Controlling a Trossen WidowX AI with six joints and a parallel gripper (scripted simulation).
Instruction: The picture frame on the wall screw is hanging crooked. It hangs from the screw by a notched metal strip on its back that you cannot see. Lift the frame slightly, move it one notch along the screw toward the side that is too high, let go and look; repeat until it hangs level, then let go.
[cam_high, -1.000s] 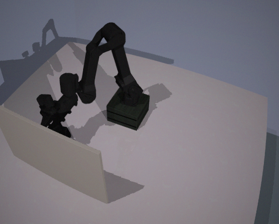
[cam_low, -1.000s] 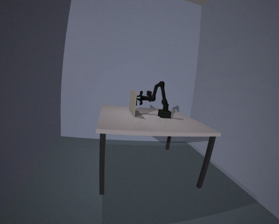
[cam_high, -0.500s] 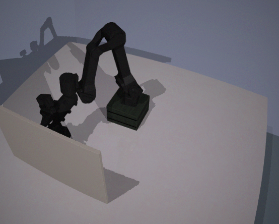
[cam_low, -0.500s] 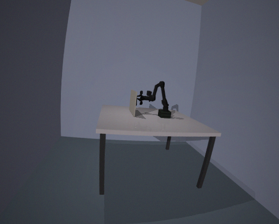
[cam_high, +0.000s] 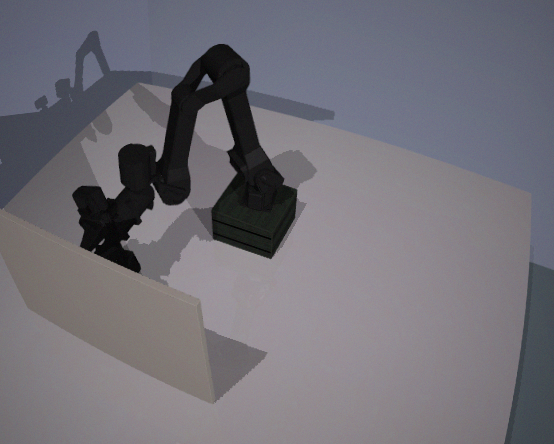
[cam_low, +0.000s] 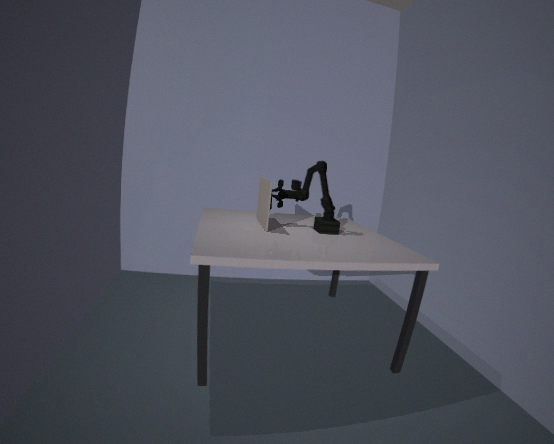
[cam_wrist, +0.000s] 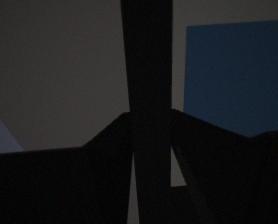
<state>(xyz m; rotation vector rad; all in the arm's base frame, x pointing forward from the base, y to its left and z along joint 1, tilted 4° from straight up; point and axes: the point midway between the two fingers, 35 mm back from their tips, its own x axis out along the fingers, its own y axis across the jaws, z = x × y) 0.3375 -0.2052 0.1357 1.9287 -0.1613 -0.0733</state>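
Right now the picture frame is 5 cm below my gripper tip, 2 cm to the left of it and 1 cm ahead of it. The rest, counted from my gripper tip: wall panel 6 cm below, 2 cm to the left, 2 cm ahead.
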